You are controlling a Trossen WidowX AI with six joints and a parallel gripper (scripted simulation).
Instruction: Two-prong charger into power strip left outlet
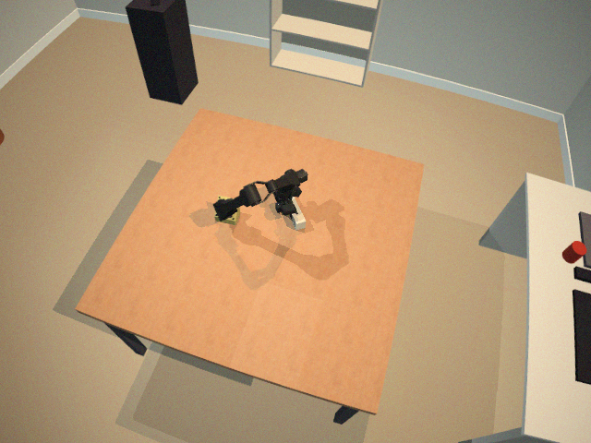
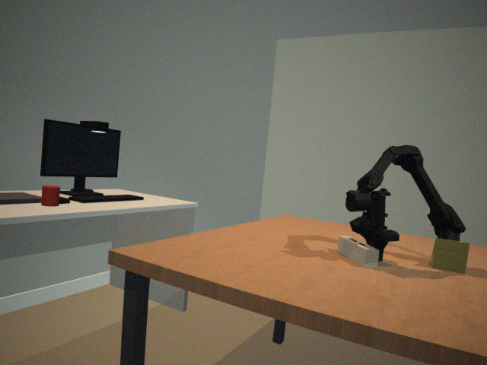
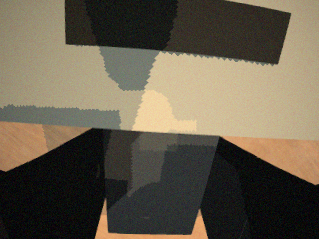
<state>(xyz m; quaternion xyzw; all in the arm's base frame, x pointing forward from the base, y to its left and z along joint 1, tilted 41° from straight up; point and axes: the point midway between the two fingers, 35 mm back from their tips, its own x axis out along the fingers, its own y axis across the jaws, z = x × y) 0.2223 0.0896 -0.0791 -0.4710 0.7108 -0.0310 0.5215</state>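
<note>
The two-prong charger is 1 cm to the left of my gripper tip, 1 cm ahead of it and 1 cm above it.
</note>
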